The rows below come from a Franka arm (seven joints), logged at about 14 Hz.
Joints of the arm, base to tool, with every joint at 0 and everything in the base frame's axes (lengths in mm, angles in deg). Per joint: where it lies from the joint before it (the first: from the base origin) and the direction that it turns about. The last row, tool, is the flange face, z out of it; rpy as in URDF.
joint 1: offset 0 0 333 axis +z
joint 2: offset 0 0 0 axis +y
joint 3: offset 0 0 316 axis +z
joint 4: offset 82.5 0 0 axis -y
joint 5: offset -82.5 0 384 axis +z
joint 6: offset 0 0 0 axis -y
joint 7: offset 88 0 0 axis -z
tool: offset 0 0 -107 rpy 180 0 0
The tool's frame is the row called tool.
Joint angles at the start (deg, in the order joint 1, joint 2, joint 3, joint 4, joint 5, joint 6, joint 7): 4.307 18.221 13.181 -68.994 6.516 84.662 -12.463
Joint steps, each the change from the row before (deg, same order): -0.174 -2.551 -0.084 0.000 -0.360 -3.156 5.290; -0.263 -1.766 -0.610 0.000 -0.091 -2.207 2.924; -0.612 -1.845 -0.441 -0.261 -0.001 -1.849 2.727; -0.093 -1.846 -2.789 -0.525 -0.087 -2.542 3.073; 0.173 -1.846 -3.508 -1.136 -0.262 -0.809 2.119; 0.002 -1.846 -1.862 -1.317 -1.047 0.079 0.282; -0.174 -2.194 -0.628 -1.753 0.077 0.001 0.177; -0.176 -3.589 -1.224 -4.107 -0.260 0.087 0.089
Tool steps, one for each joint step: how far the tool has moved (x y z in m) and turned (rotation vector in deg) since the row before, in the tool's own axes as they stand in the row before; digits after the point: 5 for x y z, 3 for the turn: -0.01773 -0.00841 -0.02156 -0.838 -0.826 5.173; -0.01436 0.00146 -0.01509 -0.568 -0.465 3.536; -0.01470 0.00416 -0.01427 -0.446 -0.217 3.542; -0.01676 0.02086 -0.01224 -0.776 -0.985 5.771; -0.01234 0.02705 -0.01009 -0.776 0.225 5.414; -0.00985 0.01731 -0.00857 -1.207 0.837 2.367; -0.01227 0.00614 -0.00710 -0.036 0.501 0.918; -0.01833 0.01282 -0.00166 -0.376 -0.300 1.599
